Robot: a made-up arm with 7 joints.
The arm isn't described. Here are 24 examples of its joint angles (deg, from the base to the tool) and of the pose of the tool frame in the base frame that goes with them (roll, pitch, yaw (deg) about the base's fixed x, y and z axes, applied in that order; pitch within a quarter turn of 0, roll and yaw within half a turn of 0; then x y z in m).
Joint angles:
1: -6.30 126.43 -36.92 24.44 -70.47 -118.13 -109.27
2: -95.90 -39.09 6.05 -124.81 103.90 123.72 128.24
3: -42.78 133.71 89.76 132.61 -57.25 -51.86 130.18
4: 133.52 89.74 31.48 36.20 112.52 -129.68 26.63
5: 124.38 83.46 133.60 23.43 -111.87 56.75 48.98
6: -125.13 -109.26 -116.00 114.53 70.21 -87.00 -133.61
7: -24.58 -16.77 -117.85 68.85 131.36 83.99 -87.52
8: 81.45 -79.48 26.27 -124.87 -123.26 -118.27 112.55
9: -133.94 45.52 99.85 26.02 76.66 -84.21 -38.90
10: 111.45 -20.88 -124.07 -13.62 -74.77 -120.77 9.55
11: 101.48 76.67 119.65 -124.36 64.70 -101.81 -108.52
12: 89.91 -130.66 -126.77 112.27 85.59 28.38 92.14
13: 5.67 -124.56 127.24 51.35 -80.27 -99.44 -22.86
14: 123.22 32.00 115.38 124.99 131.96 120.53 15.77
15: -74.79 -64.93 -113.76 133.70 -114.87 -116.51 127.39
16: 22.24 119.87 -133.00 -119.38 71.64 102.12 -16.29
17: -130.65 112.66 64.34 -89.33 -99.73 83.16 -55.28
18: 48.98 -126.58 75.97 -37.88 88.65 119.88 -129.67
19: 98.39 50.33 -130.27 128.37 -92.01 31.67 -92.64
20: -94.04 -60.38 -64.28 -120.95 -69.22 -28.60 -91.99
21: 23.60 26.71 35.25 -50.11 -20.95 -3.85 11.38
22: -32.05 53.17 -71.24 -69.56 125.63 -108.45 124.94
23: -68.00 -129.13 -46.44 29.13 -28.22 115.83 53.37
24: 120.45 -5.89 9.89 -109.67 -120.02 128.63 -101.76
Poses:
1: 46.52 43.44 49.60 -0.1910 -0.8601 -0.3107
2: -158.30 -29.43 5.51 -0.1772 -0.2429 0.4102
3: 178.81 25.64 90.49 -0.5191 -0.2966 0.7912
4: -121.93 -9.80 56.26 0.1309 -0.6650 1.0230
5: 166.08 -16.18 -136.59 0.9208 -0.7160 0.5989
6: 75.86 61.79 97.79 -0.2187 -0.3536 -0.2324
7: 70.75 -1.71 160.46 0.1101 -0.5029 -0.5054
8: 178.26 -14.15 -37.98 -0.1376 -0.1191 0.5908
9: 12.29 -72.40 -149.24 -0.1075 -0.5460 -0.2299
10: -69.60 57.21 178.18 -0.2969 -0.0220 0.1311
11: -38.07 -9.03 71.78 0.5175 -0.2628 0.1162
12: 96.21 51.84 111.31 -0.1064 -0.4585 0.1452
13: -41.10 5.16 122.88 0.0630 0.4414 0.0815
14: -109.51 34.38 -155.46 -0.4512 -0.3555 0.8061
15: -146.16 32.19 -123.61 -0.0030 -0.1215 0.3099
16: 177.06 43.94 137.98 -0.5419 -0.2545 0.4169
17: 156.76 -11.10 -146.77 0.4776 -0.2196 0.3083
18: -125.41 -31.63 41.81 -0.4218 -0.5218 0.8111
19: -169.29 38.21 -98.18 -0.2011 -0.7989 0.8186
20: -37.72 59.71 -3.31 -0.1614 -0.9602 -0.1961
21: 61.82 46.25 36.31 -0.7812 -0.0950 0.0723
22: -37.42 -40.17 116.65 0.3696 0.1673 0.0881
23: 143.70 69.02 -33.96 0.0354 0.2329 0.4645
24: -64.85 -8.17 -138.81 -0.0333 -0.1217 0.3332
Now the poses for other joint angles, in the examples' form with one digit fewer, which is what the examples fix.
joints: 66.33 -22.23 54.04 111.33 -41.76 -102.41 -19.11
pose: 161.1 50.6 -149.5 -0.436 -0.680 0.262
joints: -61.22 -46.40 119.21 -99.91 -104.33 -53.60 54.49
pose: 122.1 17.7 -146.3 0.225 -0.897 0.100
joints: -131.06 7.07 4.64 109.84 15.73 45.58 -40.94
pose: -152.0 -72.5 -0.9 -0.047 -0.391 0.364
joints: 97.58 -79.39 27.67 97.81 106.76 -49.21 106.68
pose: -152.8 -27.4 51.7 -0.384 -0.041 0.863
